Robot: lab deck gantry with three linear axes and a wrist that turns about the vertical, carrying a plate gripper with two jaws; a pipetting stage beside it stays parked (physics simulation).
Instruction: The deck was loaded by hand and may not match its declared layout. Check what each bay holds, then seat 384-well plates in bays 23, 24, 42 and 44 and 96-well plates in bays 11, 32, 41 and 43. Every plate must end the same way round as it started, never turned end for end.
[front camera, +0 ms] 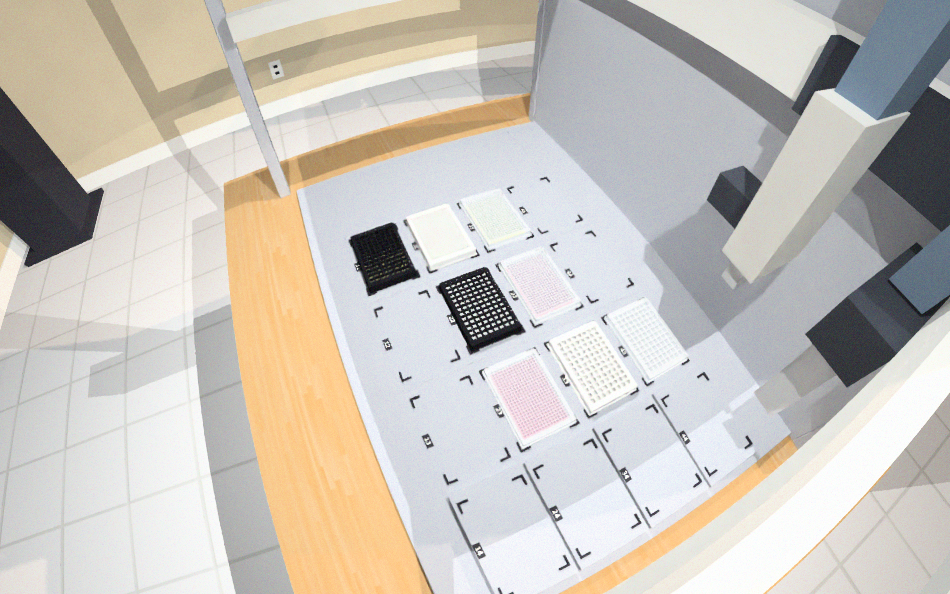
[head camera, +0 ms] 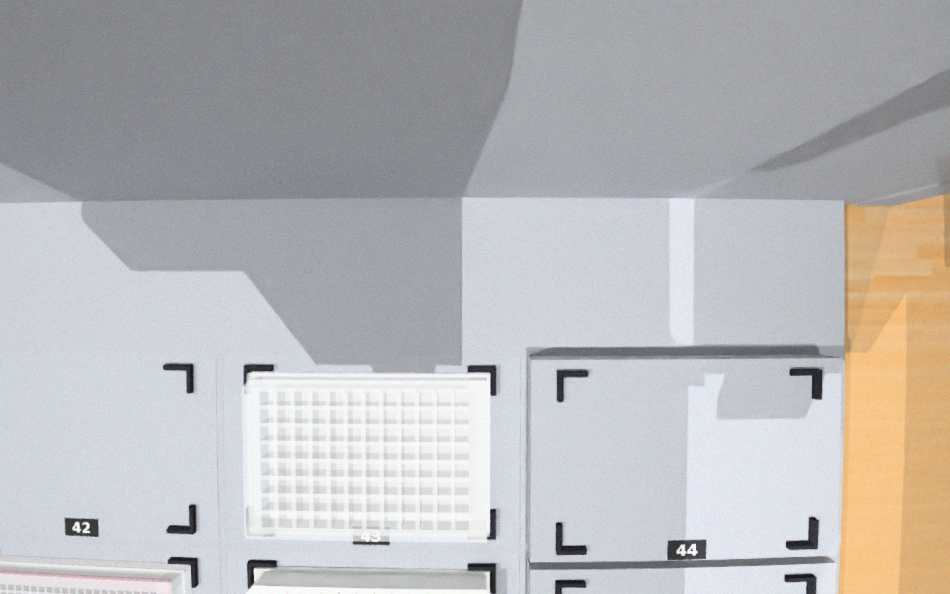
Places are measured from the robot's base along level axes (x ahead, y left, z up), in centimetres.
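Pixels of known places: gripper, fingertip midpoint: (front camera: 789,383); robot's base, link origin: (front camera: 350,241).
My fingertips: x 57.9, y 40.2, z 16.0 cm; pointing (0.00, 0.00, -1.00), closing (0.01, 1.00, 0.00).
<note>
Ahead of a thing's pixels: the offset from my fingertips to its top centre.
By front-view labels, a black plate @(dx -51.5, dy -35.9, dz -14.5 cm) (front camera: 383,257) is in bay 11, a white one @(dx -51.5, dy -25.2, dz -14.5 cm) (front camera: 442,235) in 21, a pale green fine-welled one @(dx -51.5, dy -14.5, dz -14.5 cm) (front camera: 496,217) in 31. A black 96-well plate @(dx -35.1, dy -25.2, dz -14.5 cm) (front camera: 480,308) is in 22. Pink 384-well plates are in 32 @(dx -35.1, dy -14.5, dz -14.5 cm) (front camera: 539,285) (head camera: 84,585) and 23 @(dx -18.7, dy -25.2, dz -14.5 cm) (front camera: 530,397). A cream 96-well plate @(dx -18.7, dy -14.5, dz -14.5 cm) (front camera: 593,367) (head camera: 371,583) is in 33, a clear 96-well plate @(dx -18.7, dy -3.8, dz -14.5 cm) (front camera: 646,339) (head camera: 367,455) in 43. Bays 42 and 44 hold no plate. The gripper (front camera: 774,392) is at the right, blurred against the deck; its jaw state is unclear.
The pale pipetting stage (front camera: 816,185) hangs right of the deck. Bays 12, 13, 14, 24, 34 and 41 hold no plate. A grey wall (front camera: 630,140) (head camera: 280,105) runs along the bays numbered in the forties. A thin post (front camera: 252,112) stands at the deck's back left corner.
</note>
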